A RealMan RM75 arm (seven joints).
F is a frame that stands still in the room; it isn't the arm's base.
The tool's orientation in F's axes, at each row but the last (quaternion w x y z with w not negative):
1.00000 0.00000 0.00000 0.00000
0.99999 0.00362 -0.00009 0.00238
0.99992 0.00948 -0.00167 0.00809
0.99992 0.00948 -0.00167 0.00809
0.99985 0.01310 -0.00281 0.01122
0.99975 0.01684 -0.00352 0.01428
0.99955 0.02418 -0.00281 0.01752
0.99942 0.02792 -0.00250 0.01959
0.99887 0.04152 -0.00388 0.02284
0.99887 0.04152 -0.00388 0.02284
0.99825 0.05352 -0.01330 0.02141
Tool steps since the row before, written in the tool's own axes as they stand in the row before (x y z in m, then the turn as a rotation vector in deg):
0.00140 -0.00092 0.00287 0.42 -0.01 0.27
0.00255 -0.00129 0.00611 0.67 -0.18 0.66
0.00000 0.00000 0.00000 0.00 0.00 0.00
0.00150 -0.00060 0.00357 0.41 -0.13 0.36
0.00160 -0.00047 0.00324 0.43 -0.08 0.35
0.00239 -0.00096 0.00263 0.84 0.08 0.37
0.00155 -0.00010 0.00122 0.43 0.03 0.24
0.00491 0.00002 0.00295 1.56 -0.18 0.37
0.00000 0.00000 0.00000 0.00 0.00 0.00
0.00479 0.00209 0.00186 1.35 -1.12 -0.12
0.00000 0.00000 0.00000 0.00 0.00 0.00
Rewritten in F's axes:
0.00140 -0.00092 0.00287 0.42 -0.01 0.27
0.00256 -0.00132 0.00610 0.67 -0.18 0.66
0.00000 0.00000 0.00000 0.00 0.00 0.00
0.00150 -0.00064 0.00356 0.41 -0.13 0.36
0.00159 -0.00052 0.00324 0.43 -0.08 0.35
0.00240 -0.00098 0.00261 0.83 0.09 0.38
0.00155 -0.00010 0.00122 0.43 0.03 0.24
0.00489 0.00005 0.00298 1.56 -0.14 0.37
0.00000 0.00000 0.00000 0.00 0.00 0.00
0.00468 0.00214 0.00207 1.40 -1.04 -0.20
0.00000 0.00000 0.00000 0.00 0.00 0.00

